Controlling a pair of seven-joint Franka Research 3 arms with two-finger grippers.
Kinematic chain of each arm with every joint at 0, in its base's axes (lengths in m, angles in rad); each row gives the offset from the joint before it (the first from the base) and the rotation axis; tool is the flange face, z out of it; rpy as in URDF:
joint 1: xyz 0 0 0.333 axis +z
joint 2: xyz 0 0 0 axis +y
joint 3: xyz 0 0 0.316 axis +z
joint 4: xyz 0.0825 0 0 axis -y
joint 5: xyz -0.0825 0 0.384 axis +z
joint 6: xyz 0 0 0 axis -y
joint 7: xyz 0.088 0 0 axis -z
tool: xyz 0 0 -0.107 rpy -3.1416 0 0
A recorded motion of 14 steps. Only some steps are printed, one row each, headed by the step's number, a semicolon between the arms.
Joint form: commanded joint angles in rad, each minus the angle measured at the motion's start. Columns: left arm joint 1, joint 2, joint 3, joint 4, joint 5, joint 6, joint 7; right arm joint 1, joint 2, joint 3, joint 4, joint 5, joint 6, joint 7.
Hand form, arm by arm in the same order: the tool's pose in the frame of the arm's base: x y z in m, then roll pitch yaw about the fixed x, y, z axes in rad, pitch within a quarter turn. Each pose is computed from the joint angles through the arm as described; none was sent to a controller.
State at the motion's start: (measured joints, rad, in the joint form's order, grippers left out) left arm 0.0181 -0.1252 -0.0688 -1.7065 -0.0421 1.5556 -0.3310; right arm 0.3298 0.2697 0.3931 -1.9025 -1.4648 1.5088 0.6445
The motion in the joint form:
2: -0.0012 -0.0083 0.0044 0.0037 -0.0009 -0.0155 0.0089; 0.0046 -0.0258 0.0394 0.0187 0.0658 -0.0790 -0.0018
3: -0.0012 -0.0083 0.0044 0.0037 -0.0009 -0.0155 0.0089; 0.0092 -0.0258 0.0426 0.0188 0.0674 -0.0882 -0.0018
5: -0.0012 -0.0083 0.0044 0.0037 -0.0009 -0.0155 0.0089; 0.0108 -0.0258 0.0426 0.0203 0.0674 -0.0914 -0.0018
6: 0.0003 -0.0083 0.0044 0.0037 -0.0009 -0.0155 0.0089; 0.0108 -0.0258 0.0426 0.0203 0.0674 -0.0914 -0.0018
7: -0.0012 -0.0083 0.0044 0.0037 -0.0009 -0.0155 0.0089; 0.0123 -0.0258 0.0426 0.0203 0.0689 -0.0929 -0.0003
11: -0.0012 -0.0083 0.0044 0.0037 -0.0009 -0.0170 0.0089; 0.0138 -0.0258 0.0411 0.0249 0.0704 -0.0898 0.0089
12: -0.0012 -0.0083 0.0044 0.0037 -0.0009 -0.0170 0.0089; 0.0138 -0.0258 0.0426 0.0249 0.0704 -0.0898 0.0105
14: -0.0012 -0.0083 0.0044 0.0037 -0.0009 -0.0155 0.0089; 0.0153 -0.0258 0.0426 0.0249 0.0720 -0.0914 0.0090
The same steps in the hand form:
2: 0.5076 -0.0311 0.6306 3.1182 0.0388 0.2742; 0.5052 0.3011 0.4316 1.7443 -0.0652 0.5322
3: 0.5076 -0.0311 0.6306 3.1182 0.0388 0.2742; 0.5025 0.3037 0.4320 1.7414 -0.0638 0.5317
5: 0.5076 -0.0311 0.6306 3.1182 0.0388 0.2742; 0.5022 0.3043 0.4328 1.7399 -0.0648 0.5306
6: 0.5076 -0.0303 0.6306 3.1182 0.0388 0.2757; 0.5022 0.3043 0.4328 1.7399 -0.0648 0.5306
7: 0.5076 -0.0311 0.6306 3.1182 0.0388 0.2742; 0.5016 0.3048 0.4327 1.7404 -0.0657 0.5298
11: 0.5074 -0.0311 0.6305 3.1187 0.0403 0.2741; 0.5023 0.3057 0.4343 1.7442 -0.0792 0.5294
12: 0.5074 -0.0311 0.6305 3.1187 0.0403 0.2741; 0.5018 0.3063 0.4343 1.7445 -0.0809 0.5305
14: 0.5076 -0.0311 0.6306 3.1182 0.0388 0.2742; 0.5012 0.3069 0.4343 1.7450 -0.0788 0.5301

